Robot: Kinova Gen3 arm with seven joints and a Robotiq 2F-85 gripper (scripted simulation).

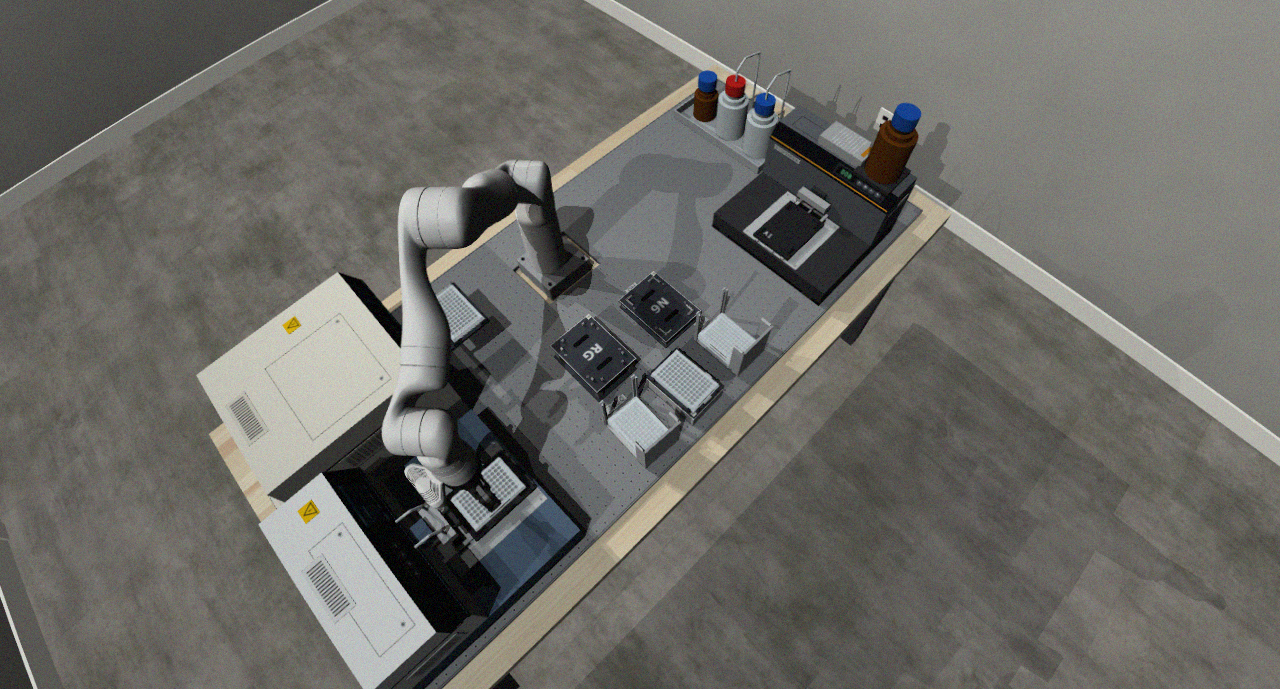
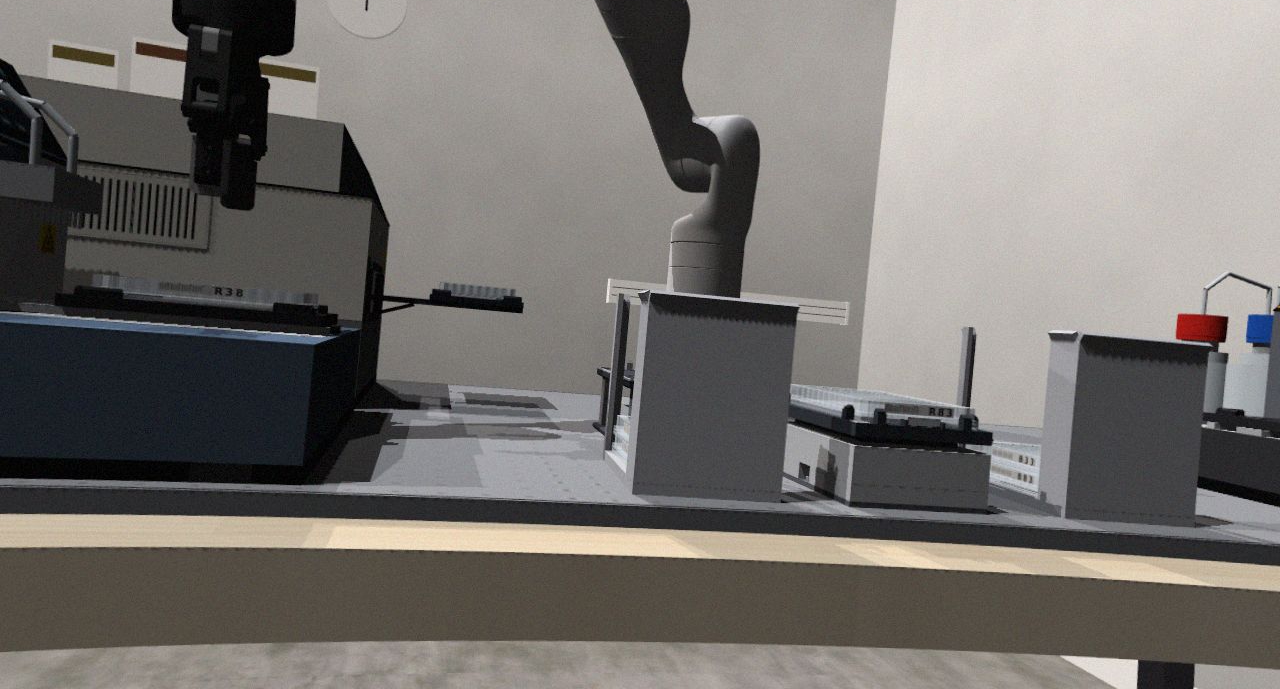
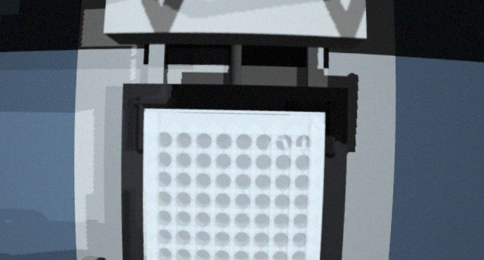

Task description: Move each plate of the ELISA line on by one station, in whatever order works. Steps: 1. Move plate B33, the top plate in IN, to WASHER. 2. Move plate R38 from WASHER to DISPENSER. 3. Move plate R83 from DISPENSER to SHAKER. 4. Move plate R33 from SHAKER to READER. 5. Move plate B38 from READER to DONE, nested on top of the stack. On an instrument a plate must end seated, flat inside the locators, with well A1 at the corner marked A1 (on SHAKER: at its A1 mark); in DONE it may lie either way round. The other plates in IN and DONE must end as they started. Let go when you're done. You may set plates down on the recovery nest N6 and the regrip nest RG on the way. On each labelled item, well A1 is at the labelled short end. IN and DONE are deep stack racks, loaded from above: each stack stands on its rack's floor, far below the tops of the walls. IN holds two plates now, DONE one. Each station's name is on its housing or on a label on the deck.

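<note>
The plate R38 lies 7 cm below my hand. From my hand the other things lie so: washer manifold (10 cm to the right, 1 cm below); RG nest (37 cm to the left, 11 cm below, 9 cm behind); plate B38 (33 cm to the left, 14 cm below, 11 cm ahead).
</note>
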